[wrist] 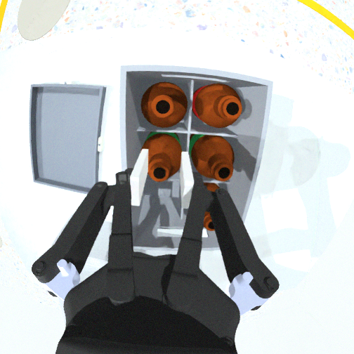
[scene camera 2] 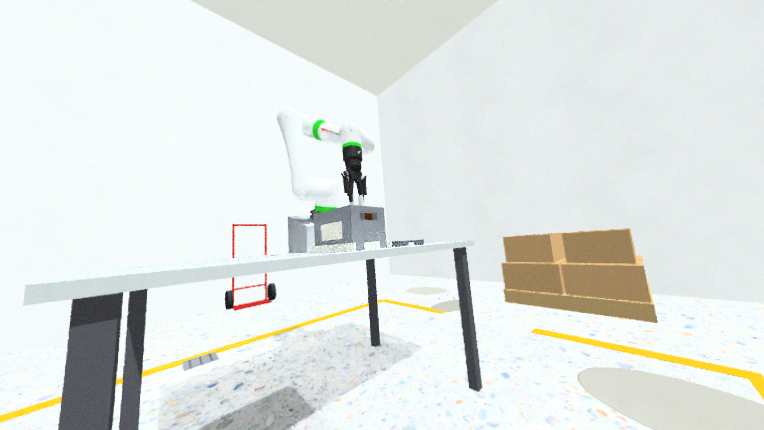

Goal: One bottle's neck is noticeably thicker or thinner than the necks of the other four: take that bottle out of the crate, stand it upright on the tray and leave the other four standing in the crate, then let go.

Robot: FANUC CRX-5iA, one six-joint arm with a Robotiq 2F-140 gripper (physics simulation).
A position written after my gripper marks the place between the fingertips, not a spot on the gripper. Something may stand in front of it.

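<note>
My gripper (scene camera 2: 357, 209), (wrist: 164, 161), in sight. Grey tray (wrist: 65, 120), likewise.
</note>
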